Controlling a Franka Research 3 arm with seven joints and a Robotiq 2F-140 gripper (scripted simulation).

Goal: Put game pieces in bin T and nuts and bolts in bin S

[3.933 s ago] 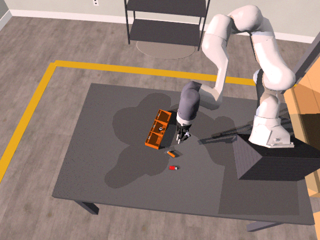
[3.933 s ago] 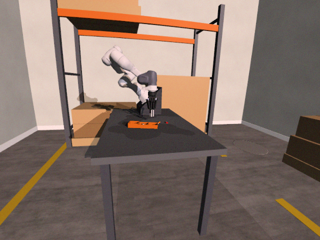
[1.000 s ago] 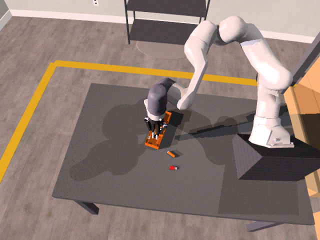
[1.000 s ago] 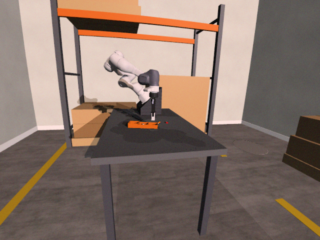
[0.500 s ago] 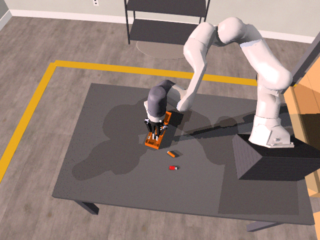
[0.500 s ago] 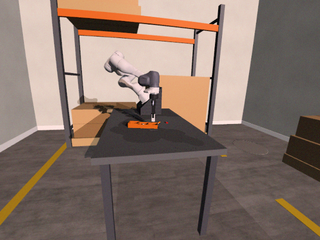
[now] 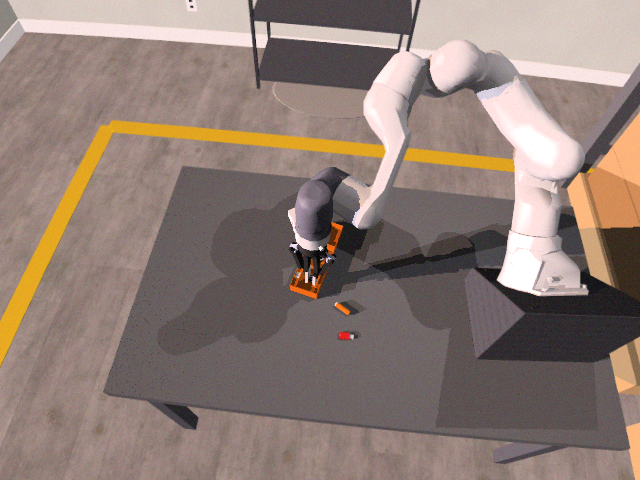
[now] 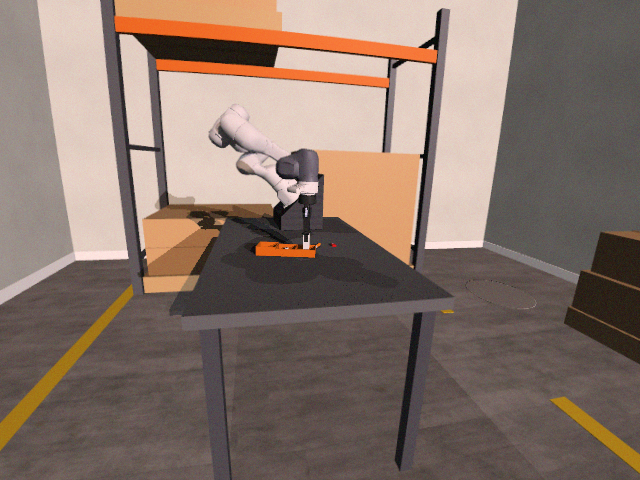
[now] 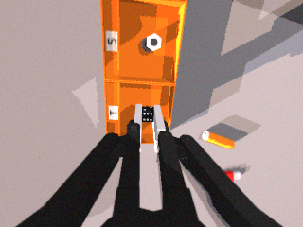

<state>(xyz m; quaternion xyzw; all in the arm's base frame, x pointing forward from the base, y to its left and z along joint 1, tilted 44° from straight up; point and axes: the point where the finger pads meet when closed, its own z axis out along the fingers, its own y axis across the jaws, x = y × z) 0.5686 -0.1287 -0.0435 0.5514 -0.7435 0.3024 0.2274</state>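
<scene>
Now: hand 3 cm above the black die. From my hand the other things lie so: orange bin tray (8 cm to the right, 4 cm below, 1 cm behind); grey nut (8 cm to the right, 4 cm below, 3 cm behind); dark nut (8 cm to the right, 5 cm below, 2 cm behind).
</scene>
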